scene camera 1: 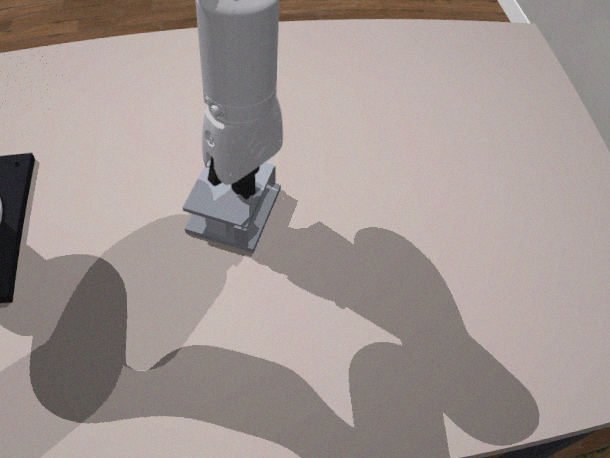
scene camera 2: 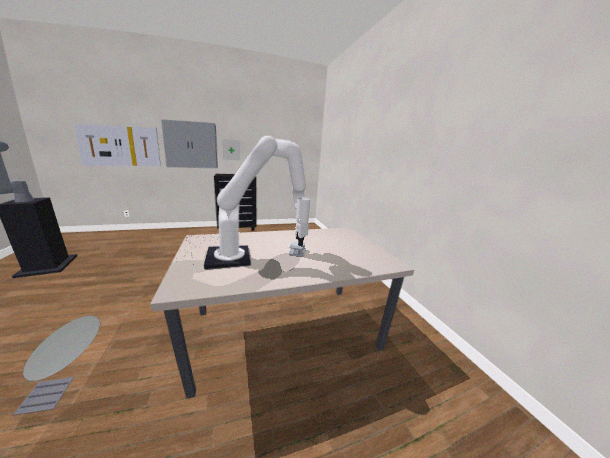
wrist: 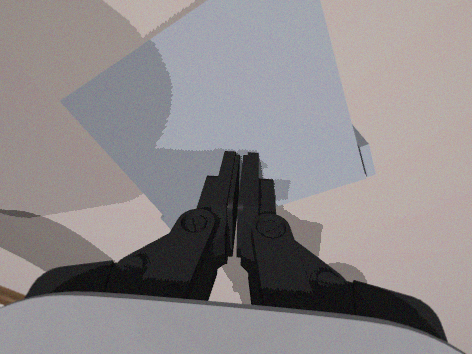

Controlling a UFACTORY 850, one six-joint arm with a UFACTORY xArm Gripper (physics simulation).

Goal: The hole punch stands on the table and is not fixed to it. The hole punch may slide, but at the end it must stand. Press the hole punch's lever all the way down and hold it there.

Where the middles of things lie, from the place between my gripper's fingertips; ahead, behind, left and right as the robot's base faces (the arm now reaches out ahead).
Scene:
Now: hand 20 mm past the lever (scene camera 1: 220, 203), 10 mm to the right of it and 10 mm above it. Round my hand: grey-blue hole punch (scene camera 1: 235, 236) (30 mm below, 10 mm to the left, 10 mm behind).

